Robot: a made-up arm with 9 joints. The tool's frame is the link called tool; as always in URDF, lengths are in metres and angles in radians. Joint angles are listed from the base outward. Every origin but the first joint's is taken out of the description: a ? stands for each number. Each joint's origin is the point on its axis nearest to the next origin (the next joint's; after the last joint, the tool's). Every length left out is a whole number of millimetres.
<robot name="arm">
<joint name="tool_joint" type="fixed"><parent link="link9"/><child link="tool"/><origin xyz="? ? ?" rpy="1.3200 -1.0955 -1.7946"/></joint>
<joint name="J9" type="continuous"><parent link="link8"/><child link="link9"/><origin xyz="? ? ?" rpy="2.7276 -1.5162 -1.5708"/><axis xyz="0 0 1"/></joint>
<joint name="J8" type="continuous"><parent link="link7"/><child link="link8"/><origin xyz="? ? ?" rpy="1.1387 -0.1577 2.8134"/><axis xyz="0 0 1"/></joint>
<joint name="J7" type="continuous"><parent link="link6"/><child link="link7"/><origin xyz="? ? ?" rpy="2.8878 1.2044 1.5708"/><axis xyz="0 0 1"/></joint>
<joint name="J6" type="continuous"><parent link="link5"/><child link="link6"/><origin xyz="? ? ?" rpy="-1.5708 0.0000 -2.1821"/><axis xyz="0 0 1"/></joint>
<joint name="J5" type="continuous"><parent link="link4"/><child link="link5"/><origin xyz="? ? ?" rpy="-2.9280 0.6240 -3.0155"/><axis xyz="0 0 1"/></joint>
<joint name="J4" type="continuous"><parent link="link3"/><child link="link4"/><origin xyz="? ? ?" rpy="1.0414 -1.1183 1.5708"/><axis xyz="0 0 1"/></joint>
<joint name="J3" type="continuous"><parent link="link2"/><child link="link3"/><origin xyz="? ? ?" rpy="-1.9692 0.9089 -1.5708"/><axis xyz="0 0 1"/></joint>
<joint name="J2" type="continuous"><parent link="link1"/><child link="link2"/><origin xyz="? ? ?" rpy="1.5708 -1.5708 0.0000"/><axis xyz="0 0 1"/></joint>
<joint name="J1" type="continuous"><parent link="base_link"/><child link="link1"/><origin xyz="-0.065 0.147 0.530" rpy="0.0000 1.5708 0.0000"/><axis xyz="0 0 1"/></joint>
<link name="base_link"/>
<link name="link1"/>
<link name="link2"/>
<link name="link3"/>
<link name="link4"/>
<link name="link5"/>
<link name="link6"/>
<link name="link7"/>
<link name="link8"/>
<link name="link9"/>
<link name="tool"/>
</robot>
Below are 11 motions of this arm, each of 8 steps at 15 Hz.
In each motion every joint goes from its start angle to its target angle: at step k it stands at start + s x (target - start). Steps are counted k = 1, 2, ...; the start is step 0. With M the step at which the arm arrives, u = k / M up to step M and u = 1 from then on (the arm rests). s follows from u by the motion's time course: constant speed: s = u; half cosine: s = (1 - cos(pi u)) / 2; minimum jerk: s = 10 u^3 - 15 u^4 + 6 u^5.
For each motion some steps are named. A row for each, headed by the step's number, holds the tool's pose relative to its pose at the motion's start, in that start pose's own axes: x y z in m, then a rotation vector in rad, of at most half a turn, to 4 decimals.
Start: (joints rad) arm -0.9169 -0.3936 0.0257 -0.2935 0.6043 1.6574 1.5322 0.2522 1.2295
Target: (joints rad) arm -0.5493 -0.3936 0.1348 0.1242 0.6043 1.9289 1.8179 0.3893 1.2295
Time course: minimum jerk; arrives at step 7
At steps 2, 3, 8:
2: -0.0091 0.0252 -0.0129 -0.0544 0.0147 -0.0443
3: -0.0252 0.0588 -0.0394 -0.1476 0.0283 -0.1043
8: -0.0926 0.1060 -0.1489 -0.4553 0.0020 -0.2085

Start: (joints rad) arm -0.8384 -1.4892 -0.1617 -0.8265 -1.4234 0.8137 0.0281 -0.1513 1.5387
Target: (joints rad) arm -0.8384 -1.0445 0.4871 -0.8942 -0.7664 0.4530 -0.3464 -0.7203 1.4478
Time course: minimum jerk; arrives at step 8
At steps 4, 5, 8:
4: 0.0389 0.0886 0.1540 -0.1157 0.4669 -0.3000
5: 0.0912 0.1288 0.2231 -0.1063 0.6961 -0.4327
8: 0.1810 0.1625 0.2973 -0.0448 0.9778 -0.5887

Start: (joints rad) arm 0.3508 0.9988 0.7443 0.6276 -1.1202 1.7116 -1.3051 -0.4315 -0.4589
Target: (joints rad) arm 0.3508 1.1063 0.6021 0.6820 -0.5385 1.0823 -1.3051 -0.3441 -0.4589
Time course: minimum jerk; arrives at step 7
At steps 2, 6, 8:
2: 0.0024 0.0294 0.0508 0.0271 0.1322 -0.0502
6: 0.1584 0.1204 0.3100 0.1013 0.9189 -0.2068
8: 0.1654 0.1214 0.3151 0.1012 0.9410 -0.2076

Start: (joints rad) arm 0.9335 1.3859 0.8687 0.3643 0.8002 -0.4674 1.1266 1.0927 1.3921
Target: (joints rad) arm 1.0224 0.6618 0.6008 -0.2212 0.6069 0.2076 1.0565 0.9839 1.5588
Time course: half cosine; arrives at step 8
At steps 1, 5, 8:
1: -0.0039 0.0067 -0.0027 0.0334 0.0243 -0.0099
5: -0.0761 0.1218 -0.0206 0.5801 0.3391 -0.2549
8: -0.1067 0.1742 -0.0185 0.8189 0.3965 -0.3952

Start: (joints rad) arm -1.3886 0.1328 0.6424 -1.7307 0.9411 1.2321 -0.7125 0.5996 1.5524
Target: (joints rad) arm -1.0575 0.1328 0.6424 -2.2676 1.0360 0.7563 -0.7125 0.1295 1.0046
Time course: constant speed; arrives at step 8
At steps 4, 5, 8:
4: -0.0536 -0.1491 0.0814 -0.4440 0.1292 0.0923
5: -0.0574 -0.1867 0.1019 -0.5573 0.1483 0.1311
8: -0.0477 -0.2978 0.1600 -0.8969 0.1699 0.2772

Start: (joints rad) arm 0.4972 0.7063 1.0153 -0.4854 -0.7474 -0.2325 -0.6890 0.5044 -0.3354
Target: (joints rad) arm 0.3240 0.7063 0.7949 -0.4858 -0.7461 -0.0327 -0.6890 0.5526 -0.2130
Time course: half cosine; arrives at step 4
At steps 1, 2, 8:
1: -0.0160 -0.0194 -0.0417 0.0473 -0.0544 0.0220
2: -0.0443 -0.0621 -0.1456 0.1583 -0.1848 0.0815
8: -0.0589 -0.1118 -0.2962 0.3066 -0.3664 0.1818

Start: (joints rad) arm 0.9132 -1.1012 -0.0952 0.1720 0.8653 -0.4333 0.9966 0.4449 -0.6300
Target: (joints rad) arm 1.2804 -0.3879 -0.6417 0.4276 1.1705 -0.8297 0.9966 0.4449 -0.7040
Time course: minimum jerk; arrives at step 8
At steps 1, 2, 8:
1: -0.0023 0.0029 0.0003 0.0001 -0.0043 -0.0080
2: -0.0144 0.0190 0.0014 0.0008 -0.0288 -0.0505
8: -0.0555 0.1903 -0.0415 0.0223 -0.4181 -0.4110

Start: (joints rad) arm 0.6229 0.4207 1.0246 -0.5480 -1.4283 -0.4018 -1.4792 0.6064 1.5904
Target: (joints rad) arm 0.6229 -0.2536 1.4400 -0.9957 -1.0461 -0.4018 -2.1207 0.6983 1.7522
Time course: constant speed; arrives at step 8
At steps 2, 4, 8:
2: 0.0068 -0.0257 0.0162 0.1424 0.0798 0.1144
4: 0.0130 -0.0388 0.0283 0.2949 0.1608 0.2091
8: 0.0090 -0.0333 0.0528 0.6276 0.3306 0.3330

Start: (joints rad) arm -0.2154 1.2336 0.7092 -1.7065 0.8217 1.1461 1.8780 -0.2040 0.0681
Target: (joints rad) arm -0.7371 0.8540 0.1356 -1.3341 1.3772 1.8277 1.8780 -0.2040 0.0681
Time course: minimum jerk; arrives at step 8
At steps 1, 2, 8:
1: 0.0038 0.0013 -0.0048 -0.0031 -0.0114 -0.0031
2: 0.0247 0.0091 -0.0320 -0.0173 -0.0756 -0.0195
8: 0.3131 0.1018 -0.3550 0.0799 -0.8725 -0.0637

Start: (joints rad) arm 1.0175 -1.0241 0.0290 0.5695 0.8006 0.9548 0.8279 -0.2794 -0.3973
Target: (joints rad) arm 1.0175 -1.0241 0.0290 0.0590 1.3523 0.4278 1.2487 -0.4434 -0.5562
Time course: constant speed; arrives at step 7
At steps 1, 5, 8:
1: -0.0372 -0.0100 -0.0305 -0.1457 -0.1277 0.0574
5: -0.1553 -0.0298 -0.1406 -0.8333 -0.5773 0.1746
8: -0.2077 -0.0180 -0.1873 -1.2298 -0.7373 0.1670

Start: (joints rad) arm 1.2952 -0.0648 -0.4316 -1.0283 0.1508 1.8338 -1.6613 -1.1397 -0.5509
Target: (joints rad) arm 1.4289 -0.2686 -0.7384 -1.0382 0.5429 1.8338 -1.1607 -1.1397 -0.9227
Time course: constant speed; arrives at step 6
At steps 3, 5, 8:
3: 0.0103 0.0352 0.1113 -0.0999 0.2299 0.0830
5: 0.0397 0.0466 0.1737 -0.1377 0.3586 0.1771
8: 0.0598 0.0485 0.1993 -0.1462 0.4126 0.2338

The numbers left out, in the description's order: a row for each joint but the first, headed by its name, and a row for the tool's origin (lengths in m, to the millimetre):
tool: -0.045 0.031 0.000
J9: 0.010 0.416 0.000
J8: 0.014 0.086 0.000
J7: 0.000 -0.014 0.000
J6: -0.003 0.191 0.000
J5: 0.161 0.034 0.000
J4: -0.100 0.054 0.000
J3: -0.269 -0.121 0.000
J2: 0.312 -0.314 0.000

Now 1 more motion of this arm.
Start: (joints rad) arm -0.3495 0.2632 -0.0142 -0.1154 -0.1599 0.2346 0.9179 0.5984 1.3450
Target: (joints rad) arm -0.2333 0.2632 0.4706 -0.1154 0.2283 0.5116 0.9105 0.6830 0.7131
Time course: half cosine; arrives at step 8
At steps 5, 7, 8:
5: 0.0337 0.0266 -0.1468 -0.6488 -0.4801 -0.0123
7: 0.0561 0.0086 -0.1930 -0.8945 -0.6562 0.0181
8: 0.0595 0.0050 -0.1986 -0.9283 -0.6806 0.0241

